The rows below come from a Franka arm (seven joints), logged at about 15 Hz.
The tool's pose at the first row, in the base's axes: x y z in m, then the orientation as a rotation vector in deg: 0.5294 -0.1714 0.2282 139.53 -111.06 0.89
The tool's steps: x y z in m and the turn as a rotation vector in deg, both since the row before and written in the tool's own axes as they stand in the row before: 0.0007 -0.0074 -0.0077 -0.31 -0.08 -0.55; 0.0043 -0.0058 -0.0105 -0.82 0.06 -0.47; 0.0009 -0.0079 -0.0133 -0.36 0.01 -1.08; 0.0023 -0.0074 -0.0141 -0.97 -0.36 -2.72; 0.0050 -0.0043 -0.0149 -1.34 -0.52 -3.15; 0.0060 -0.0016 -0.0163 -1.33 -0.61 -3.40; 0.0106 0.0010 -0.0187 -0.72 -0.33 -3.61; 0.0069 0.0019 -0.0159 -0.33 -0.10 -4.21; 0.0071 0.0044 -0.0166 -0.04 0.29 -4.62
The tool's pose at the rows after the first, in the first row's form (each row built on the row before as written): 0.5368 -0.1702 0.2358 139.90 -110.27 0.48; 0.5436 -0.1727 0.2463 139.80 -109.29 -0.25; 0.5519 -0.1712 0.2593 140.59 -107.80 -0.62; 0.5601 -0.1710 0.2731 142.65 -104.13 -2.07; 0.5665 -0.1740 0.2878 144.80 -99.76 -4.06; 0.5714 -0.1785 0.3039 147.06 -95.06 -6.15; 0.5768 -0.1880 0.3225 149.68 -90.22 -7.39; 0.5802 -0.1945 0.3383 152.82 -84.62 -8.06; 0.5823 -0.2023 0.3550 156.16 -78.39 -8.01
